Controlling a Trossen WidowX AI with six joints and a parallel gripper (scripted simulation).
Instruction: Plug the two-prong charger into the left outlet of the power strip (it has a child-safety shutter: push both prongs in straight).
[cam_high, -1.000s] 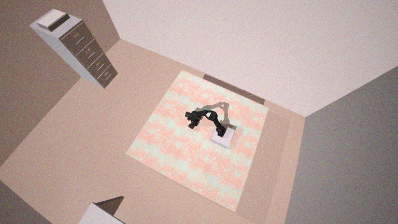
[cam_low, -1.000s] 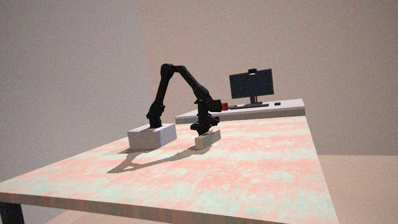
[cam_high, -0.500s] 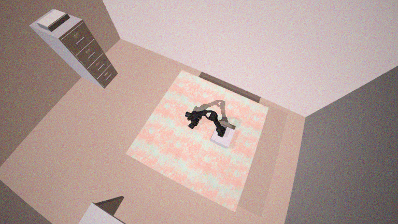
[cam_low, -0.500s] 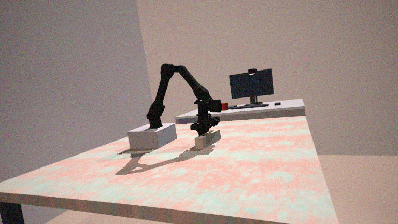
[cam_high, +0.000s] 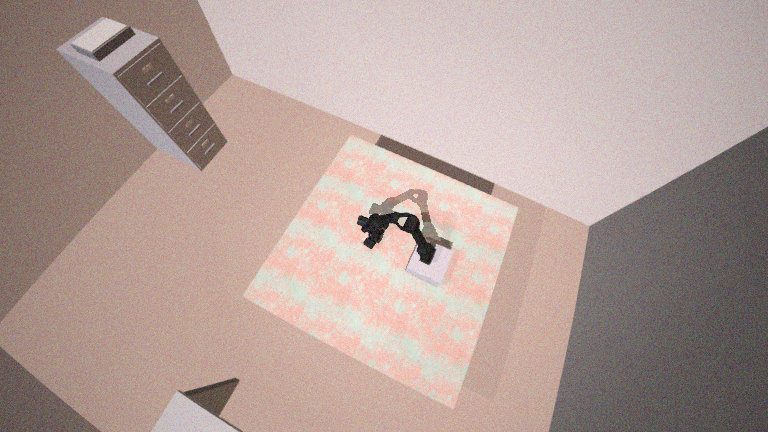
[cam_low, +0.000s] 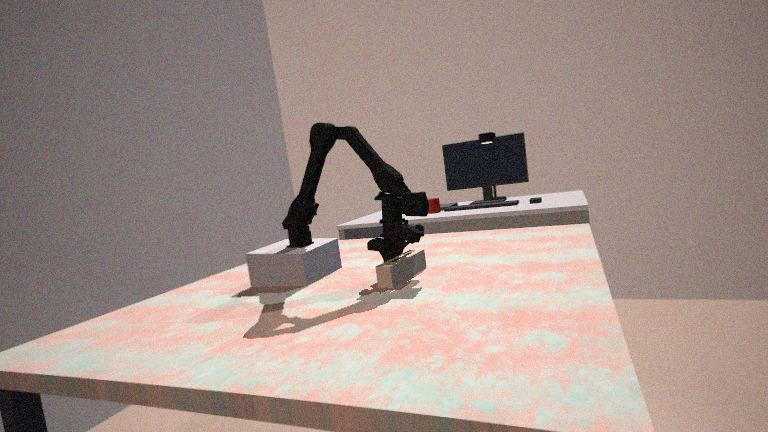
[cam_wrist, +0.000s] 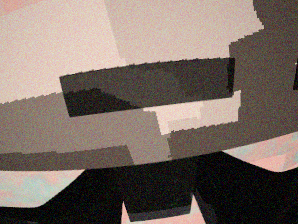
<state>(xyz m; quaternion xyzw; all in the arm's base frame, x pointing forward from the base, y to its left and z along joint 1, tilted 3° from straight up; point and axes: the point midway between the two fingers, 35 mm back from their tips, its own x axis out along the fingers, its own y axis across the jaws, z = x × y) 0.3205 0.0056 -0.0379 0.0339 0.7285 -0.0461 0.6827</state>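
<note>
My gripper tip is 2 cm short of the black two-prong charger and 1 cm below it.
</note>
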